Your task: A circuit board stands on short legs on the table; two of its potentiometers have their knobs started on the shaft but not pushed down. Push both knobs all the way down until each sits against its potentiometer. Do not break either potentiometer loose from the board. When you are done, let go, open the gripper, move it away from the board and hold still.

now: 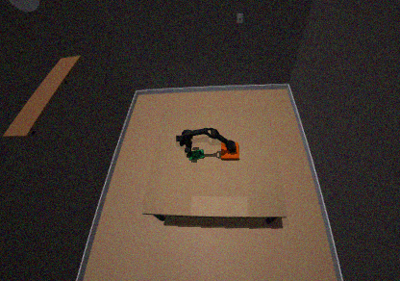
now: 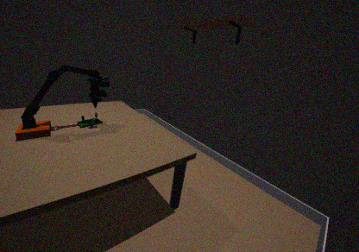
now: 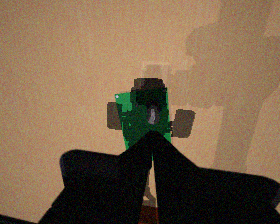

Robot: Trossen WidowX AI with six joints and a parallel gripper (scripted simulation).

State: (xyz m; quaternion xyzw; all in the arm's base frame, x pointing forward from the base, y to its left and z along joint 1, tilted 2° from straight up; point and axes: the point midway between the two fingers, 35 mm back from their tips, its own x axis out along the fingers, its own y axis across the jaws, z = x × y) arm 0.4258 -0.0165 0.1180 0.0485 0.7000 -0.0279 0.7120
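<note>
My gripper tip is 50 mm above the grey knob.
</note>
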